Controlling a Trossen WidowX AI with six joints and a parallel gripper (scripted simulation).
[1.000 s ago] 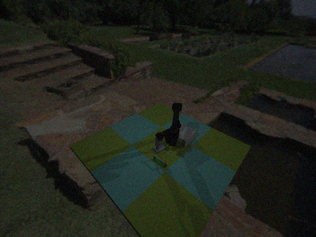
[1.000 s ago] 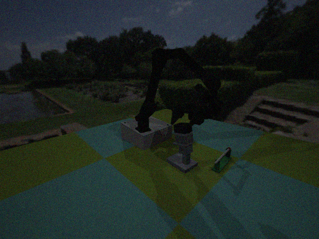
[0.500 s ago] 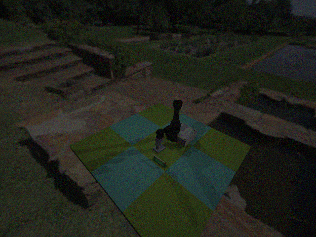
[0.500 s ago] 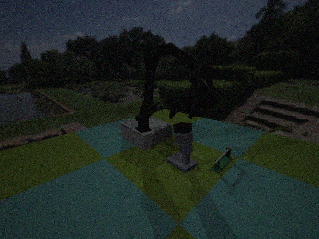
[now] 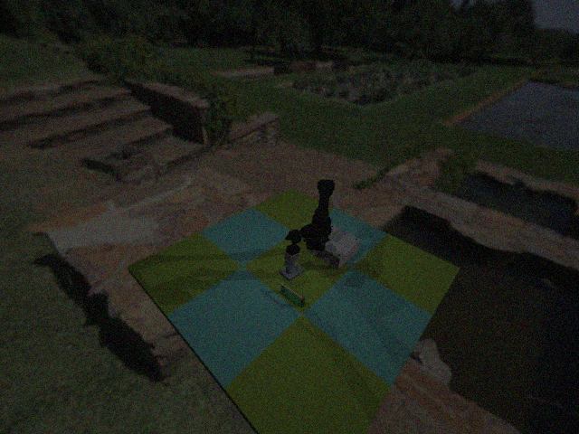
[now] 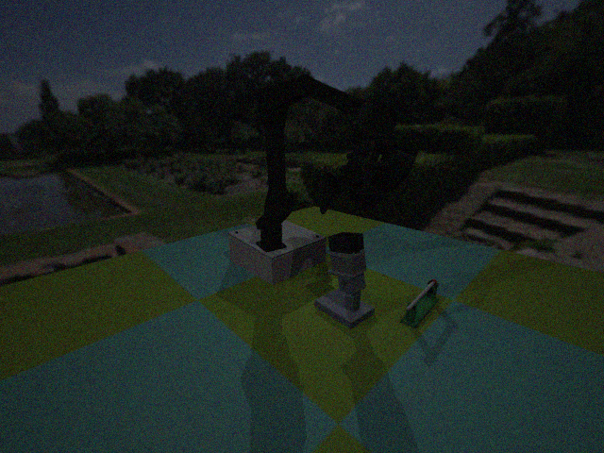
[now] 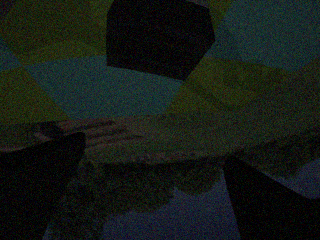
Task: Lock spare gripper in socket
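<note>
Right now the green pin rest is 21 cm below my gripper tip, 16 cm to the left of it and 10 cm ahead of it. Round my gripper tip: socket (18 cm below, 2 cm to the left, 1 cm ahead); spare gripper (11 cm below, 2 cm to the left, 1 cm ahead).
</note>
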